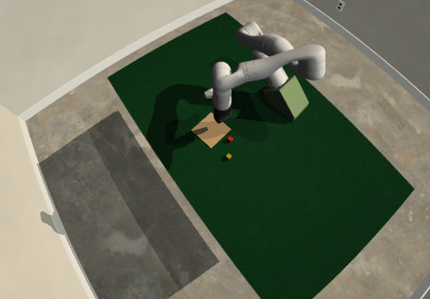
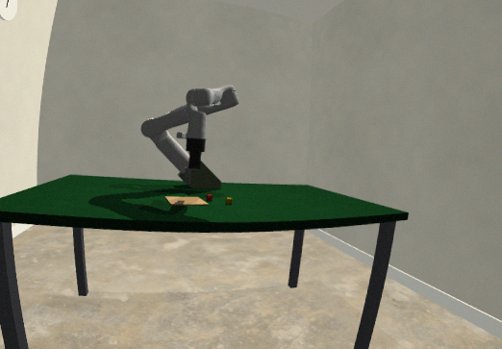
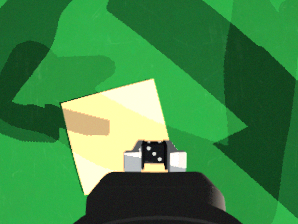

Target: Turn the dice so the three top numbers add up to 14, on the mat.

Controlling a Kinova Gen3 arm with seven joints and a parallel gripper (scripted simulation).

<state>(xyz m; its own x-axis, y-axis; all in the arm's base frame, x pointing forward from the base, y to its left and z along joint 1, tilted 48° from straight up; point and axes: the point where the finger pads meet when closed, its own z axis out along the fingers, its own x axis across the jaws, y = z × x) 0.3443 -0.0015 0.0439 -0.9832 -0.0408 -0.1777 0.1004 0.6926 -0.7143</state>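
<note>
My hand is 80 mm above the tan mat, 50 mm short of it and 10 mm to the left of it. From my hand the other things lie so: black die: 10 mm below; yellow die: 160 mm to the left, 70 mm below, 70 mm ahead; red die: 90 mm to the left, 70 mm below, 10 mm ahead.
</note>
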